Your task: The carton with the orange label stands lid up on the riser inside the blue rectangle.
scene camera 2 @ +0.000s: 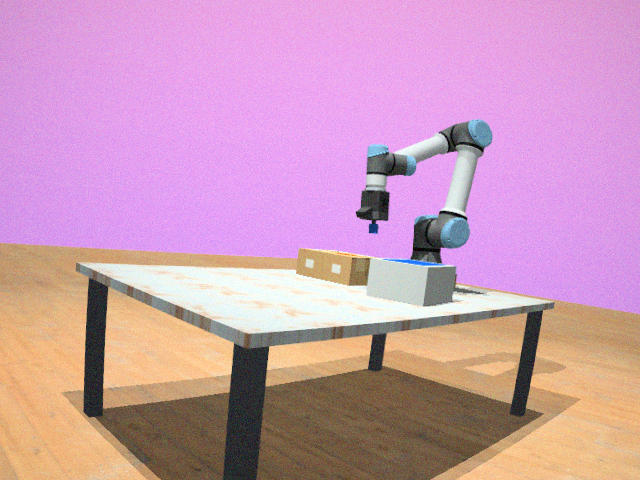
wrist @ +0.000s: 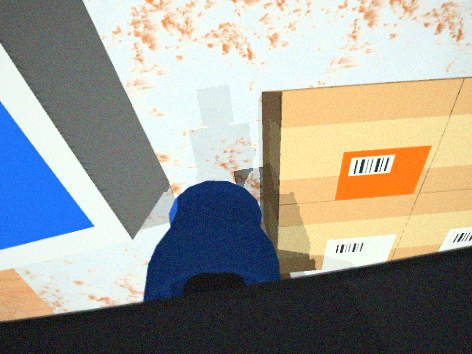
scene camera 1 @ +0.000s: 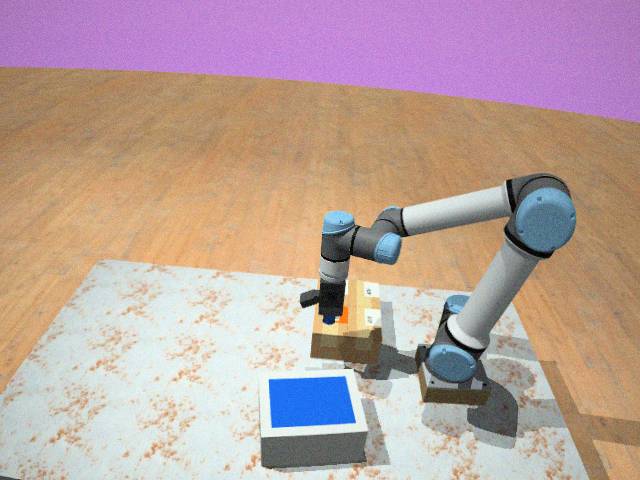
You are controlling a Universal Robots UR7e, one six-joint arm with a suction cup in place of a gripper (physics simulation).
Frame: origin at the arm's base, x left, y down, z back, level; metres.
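Where they show: hand, tool point: (scene camera 2: 373,233) (wrist: 216,222) (scene camera 1: 328,320).
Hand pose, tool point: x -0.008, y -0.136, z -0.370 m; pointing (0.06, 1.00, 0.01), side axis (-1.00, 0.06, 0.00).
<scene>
After its pixels a point has its place.
The carton with the orange label (scene camera 1: 342,314) (scene camera 2: 344,269) {x -0.089, y 0.007, z -0.409 m} (wrist: 310,142) {x -0.083, y -0.042, z -0.368 m} stands on the table in a tight block of cartons, its orange label facing up. The white-topped grey riser (scene camera 1: 312,449) {x 0.307, y 0.001, z -0.394 m} (scene camera 2: 395,281) {x 0.224, y 0.001, z -0.530 m} (wrist: 100,130) {x 0.105, y -0.018, z -0.397 m} stands apart from the block and bears the blue rectangle (scene camera 1: 311,401) {x 0.210, y -0.059, z -0.404 m} (scene camera 2: 413,262) {x 0.214, y -0.059, z -0.428 m} (wrist: 35,190) {x 0.151, y -0.059, z -0.361 m}; no carton stands on it. My gripper, a blue suction cup (scene camera 1: 328,320) (scene camera 2: 373,229) (wrist: 215,197), points down and is open, holding nothing. It hangs above the height of the cartons; in the wrist view it shows between riser and block. The arm partly hides the block in scene camera 1.
Cartons with white labels touch the orange-labelled one: one beside it (scene camera 1: 373,316) {x -0.152, y -0.042, z -0.223 m} (wrist: 357,250) {x -0.147, y -0.042, z -0.230 m}, another behind it (scene camera 2: 309,262) {x -0.274, y 0.006, z -0.402 m} (wrist: 459,145) {x -0.220, y -0.042, z -0.349 m}. The arm's base (scene camera 1: 454,390) {x 0.093, y 0.005, z -0.003 m} stands right of the block. The speckled table (scene camera 1: 129,361) {x 0.025, y 0.061, z -0.945 m} (scene camera 2: 222,310) {x 0.242, y 0.061, z -1.188 m} bears everything.
</scene>
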